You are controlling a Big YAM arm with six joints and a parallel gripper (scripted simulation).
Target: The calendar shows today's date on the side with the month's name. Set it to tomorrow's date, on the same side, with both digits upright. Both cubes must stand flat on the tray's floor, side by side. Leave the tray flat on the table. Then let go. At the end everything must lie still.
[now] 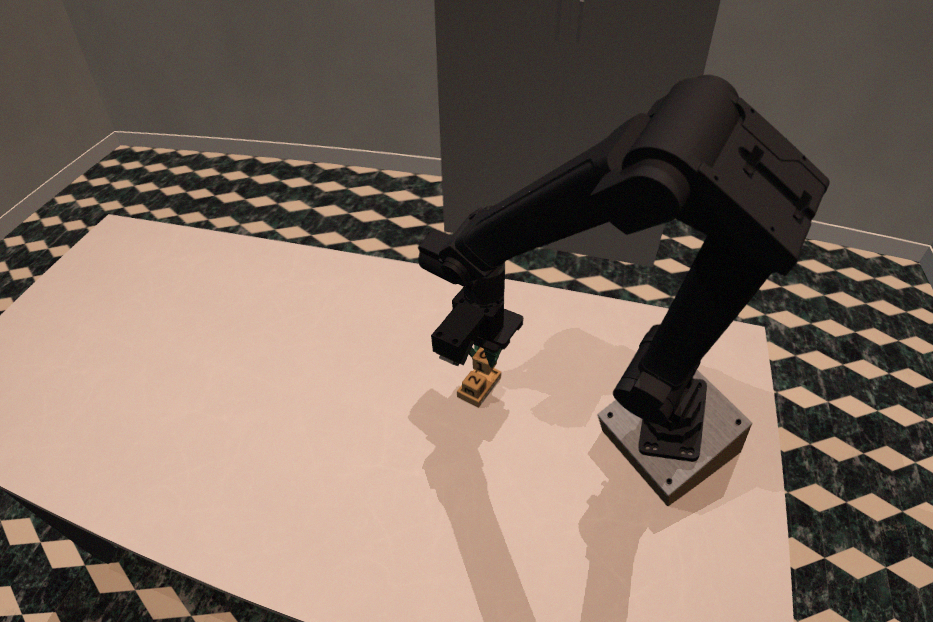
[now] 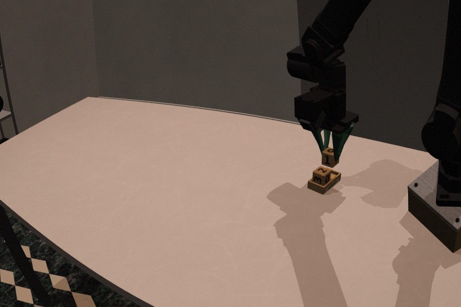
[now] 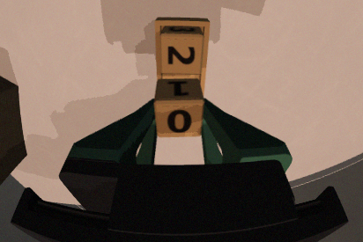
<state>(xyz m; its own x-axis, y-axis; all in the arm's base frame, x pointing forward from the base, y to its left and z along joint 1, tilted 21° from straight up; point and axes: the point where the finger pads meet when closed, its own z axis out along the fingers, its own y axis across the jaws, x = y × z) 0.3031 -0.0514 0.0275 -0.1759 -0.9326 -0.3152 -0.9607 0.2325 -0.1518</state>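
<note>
The tray is 10 mm to the left of my hand and 60 mm below it.
</note>
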